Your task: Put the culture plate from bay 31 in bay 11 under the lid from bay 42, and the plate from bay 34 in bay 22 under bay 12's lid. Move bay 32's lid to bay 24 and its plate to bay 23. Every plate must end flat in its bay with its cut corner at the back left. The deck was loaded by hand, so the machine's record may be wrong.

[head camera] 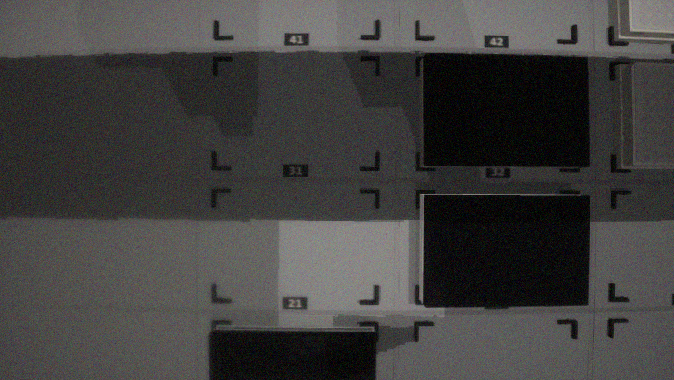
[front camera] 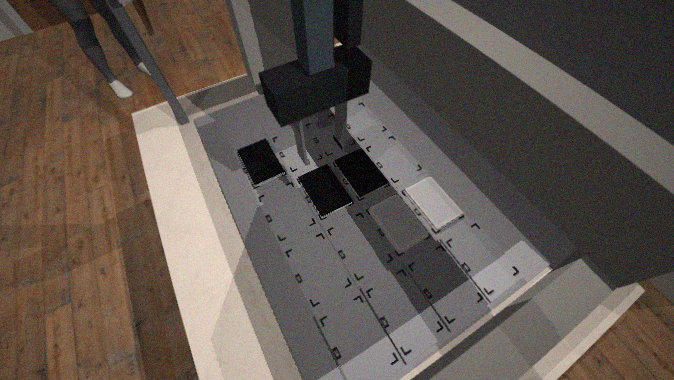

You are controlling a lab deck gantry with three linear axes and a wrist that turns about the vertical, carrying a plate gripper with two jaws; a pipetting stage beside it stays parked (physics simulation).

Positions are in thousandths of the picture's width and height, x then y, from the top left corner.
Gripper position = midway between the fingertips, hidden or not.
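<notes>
Through the front camera I see my gripper (front camera: 477,396), along with a black lid (front camera: 388,430) and a pale plate (front camera: 649,549). The head camera gives me a black lid (head camera: 734,291), and a further black lid (head camera: 711,659) as well.
</notes>
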